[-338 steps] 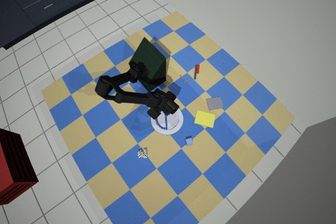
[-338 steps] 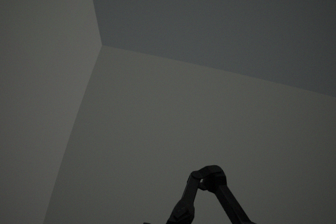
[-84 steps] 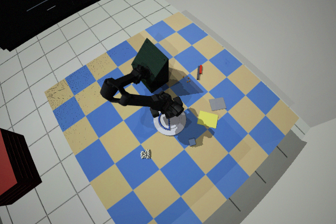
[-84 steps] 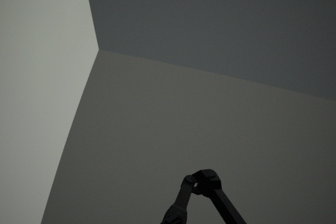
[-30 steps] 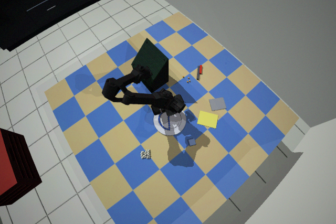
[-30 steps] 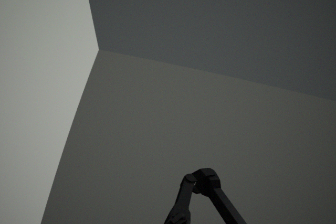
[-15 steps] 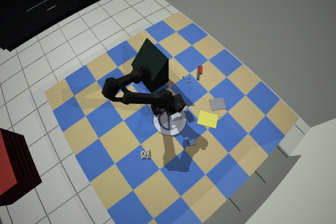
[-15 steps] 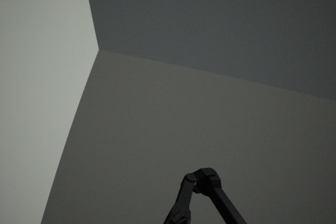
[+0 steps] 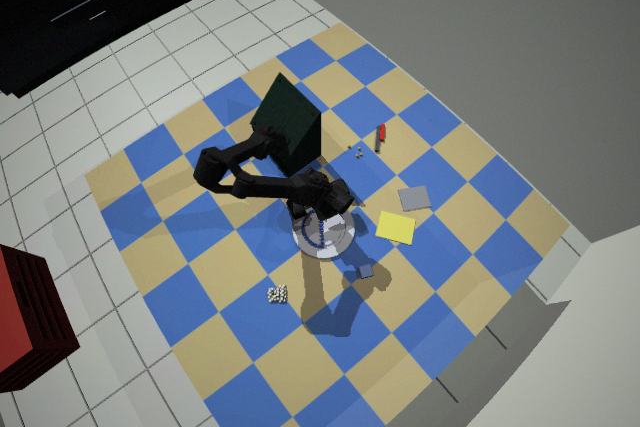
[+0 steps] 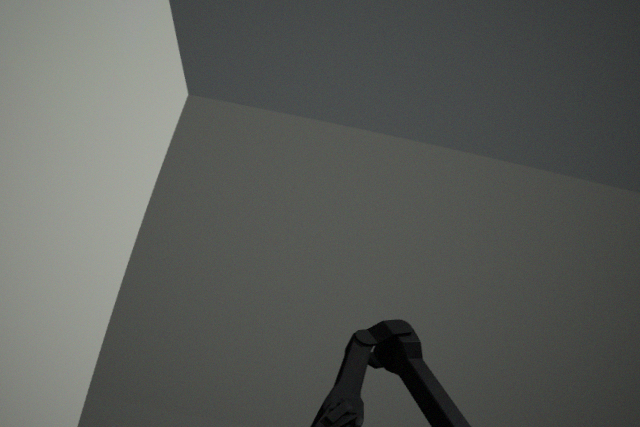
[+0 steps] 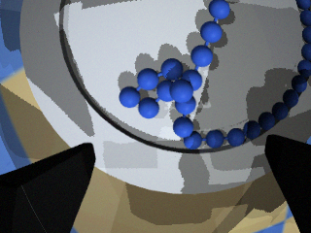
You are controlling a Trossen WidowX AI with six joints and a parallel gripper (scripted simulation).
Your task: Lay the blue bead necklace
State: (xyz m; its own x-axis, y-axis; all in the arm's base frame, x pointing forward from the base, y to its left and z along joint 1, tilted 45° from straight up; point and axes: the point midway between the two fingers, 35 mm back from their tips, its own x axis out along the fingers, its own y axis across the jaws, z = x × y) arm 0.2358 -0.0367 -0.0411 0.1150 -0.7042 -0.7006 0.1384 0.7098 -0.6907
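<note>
Right now my gripper tip is 60 mm short of the round white bead board, 20 mm to the left of it and 10 mm above it. Also, from my gripper tip: small blue cube 250 mm ahead, 10 mm to the left, 10 mm below; grey square 300 mm to the left, 140 mm ahead, 20 mm below; yellow pad 190 mm ahead, 180 mm to the left, 20 mm below.
</note>
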